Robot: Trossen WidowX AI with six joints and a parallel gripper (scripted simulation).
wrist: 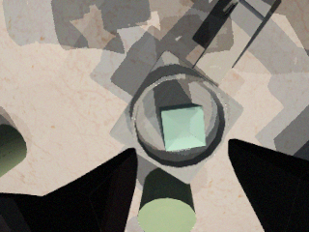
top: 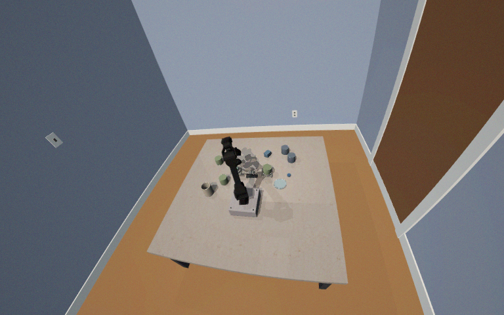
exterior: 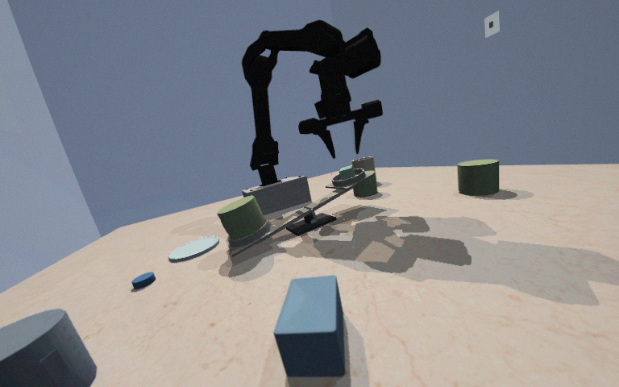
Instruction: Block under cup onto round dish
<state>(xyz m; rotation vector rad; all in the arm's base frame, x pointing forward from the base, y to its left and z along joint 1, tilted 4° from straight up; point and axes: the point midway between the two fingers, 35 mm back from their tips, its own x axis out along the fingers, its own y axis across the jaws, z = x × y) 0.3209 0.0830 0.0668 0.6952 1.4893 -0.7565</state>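
Right now my gripper tip is 40 mm above the pale green block. The rest, counted from my gripper tip: balance (10 mm behind, 130 mm to the right, 90 mm below); beige cup (160 mm behind, 240 mm to the left, 90 mm below); blue block (220 mm ahead, 270 mm to the right, 110 mm below).
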